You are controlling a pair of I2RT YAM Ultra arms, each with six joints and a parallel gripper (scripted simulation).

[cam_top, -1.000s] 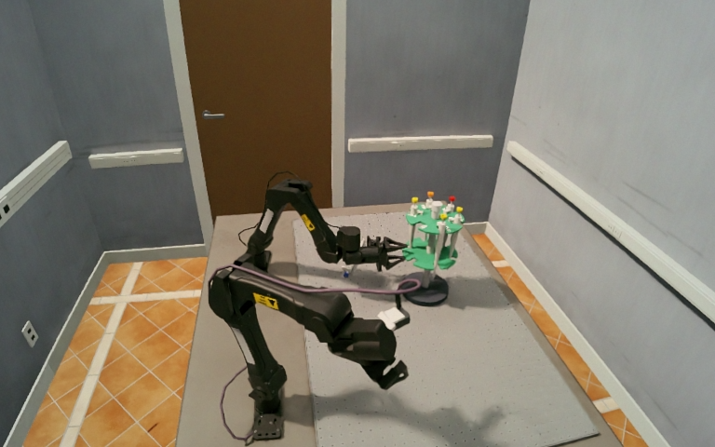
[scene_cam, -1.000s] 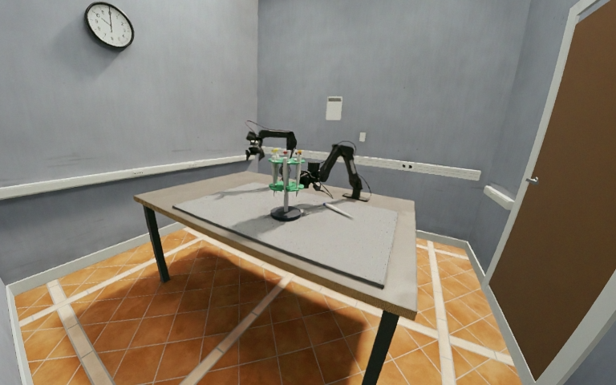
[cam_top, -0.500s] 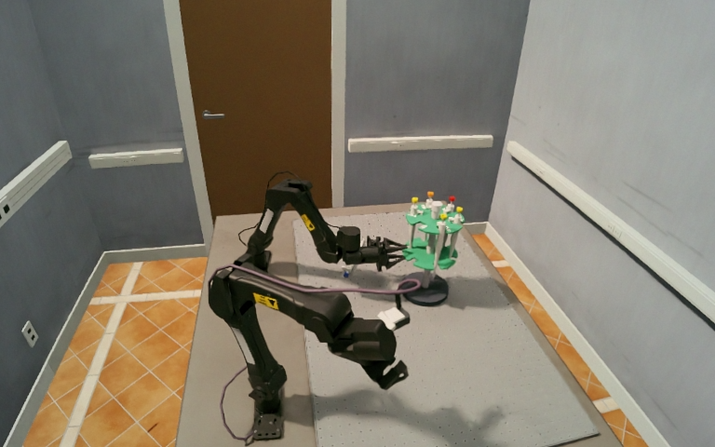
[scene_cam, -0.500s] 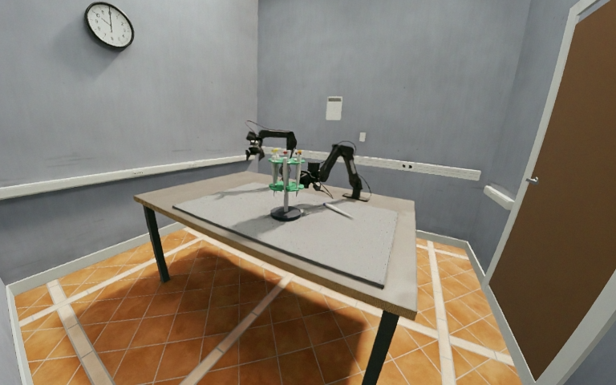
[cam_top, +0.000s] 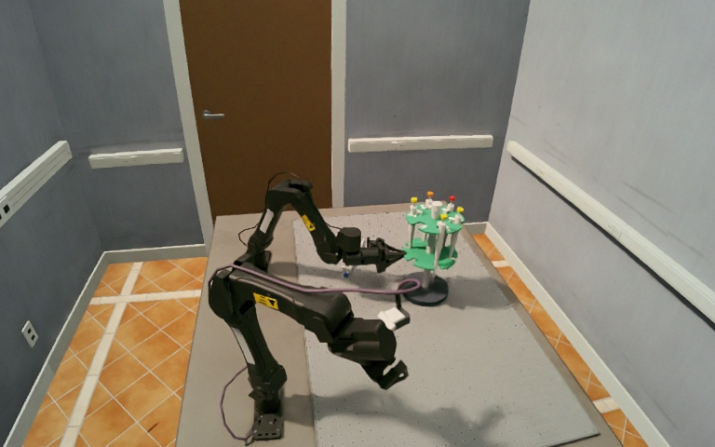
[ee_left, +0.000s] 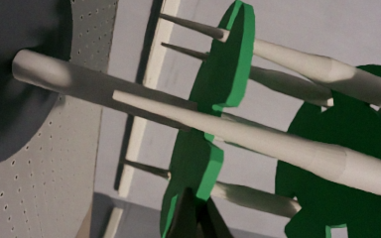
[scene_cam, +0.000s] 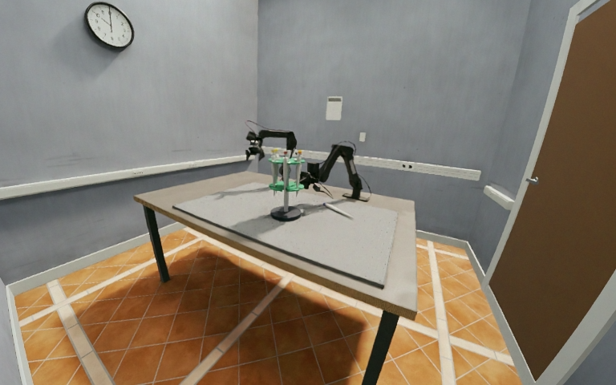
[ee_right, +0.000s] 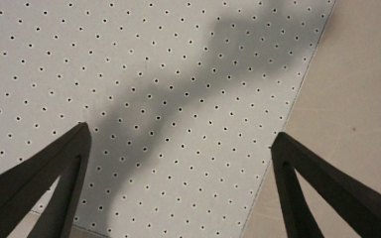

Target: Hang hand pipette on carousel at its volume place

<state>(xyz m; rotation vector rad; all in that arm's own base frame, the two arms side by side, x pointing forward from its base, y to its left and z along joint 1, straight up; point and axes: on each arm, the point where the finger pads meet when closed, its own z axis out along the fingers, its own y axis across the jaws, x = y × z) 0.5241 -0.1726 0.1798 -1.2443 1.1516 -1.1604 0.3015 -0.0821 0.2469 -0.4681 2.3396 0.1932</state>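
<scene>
The pipette lies 12 cm behind my left hand, 23 cm to the left of it and 16 cm below it.
</scene>
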